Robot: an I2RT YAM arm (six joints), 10 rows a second.
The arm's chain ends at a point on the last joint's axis. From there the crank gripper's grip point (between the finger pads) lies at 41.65 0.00 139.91 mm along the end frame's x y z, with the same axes.
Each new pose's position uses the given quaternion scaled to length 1; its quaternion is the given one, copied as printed.
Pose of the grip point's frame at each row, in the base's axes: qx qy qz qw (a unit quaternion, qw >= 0); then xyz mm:
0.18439 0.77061 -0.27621 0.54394 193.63 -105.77 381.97
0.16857 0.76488 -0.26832 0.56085 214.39 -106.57 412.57
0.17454 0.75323 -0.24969 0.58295 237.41 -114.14 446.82
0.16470 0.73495 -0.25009 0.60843 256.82 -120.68 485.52
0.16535 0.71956 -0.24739 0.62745 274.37 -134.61 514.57
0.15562 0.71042 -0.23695 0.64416 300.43 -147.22 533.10
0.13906 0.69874 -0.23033 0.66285 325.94 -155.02 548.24
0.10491 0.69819 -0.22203 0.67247 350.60 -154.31 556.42
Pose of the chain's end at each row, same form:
0.18439 0.77061 -0.27621 0.54394 104.76 -17.47 456.90
0.16857 0.76488 -0.26832 0.56085 120.09 -20.89 483.82
0.17454 0.75323 -0.24969 0.58295 137.54 -31.87 514.40
0.16470 0.73495 -0.25009 0.60843 151.78 -38.62 545.02
0.16535 0.71956 -0.24739 0.62745 166.06 -52.75 568.21
0.15562 0.71042 -0.23695 0.64416 187.76 -68.56 582.38
0.13906 0.69874 -0.23033 0.66285 208.74 -79.57 591.61
0.10491 0.69819 -0.22203 0.67247 228.80 -84.85 597.05

